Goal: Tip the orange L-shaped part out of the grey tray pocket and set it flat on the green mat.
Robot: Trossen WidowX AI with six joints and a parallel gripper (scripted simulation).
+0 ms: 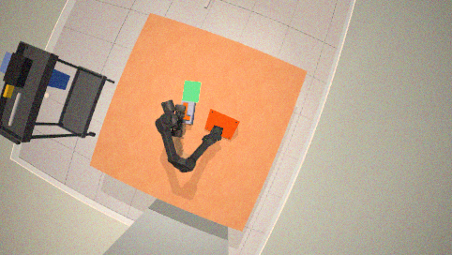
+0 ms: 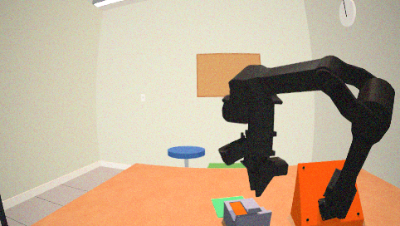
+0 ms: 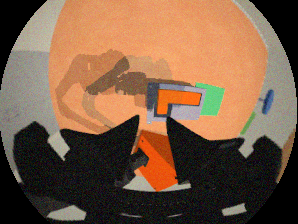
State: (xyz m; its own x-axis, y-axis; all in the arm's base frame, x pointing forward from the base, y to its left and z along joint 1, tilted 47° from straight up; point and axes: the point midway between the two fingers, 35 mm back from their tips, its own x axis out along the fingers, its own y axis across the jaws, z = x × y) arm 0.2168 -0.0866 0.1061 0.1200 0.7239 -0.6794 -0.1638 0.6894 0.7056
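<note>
Now: the orange L-shaped part 10 mm ahead of my gripper tip, 50 mm to the right of it and 100 mm below it. Round my gripper tip: green mat (40 mm ahead, 220 mm to the right, 160 mm below).
</note>
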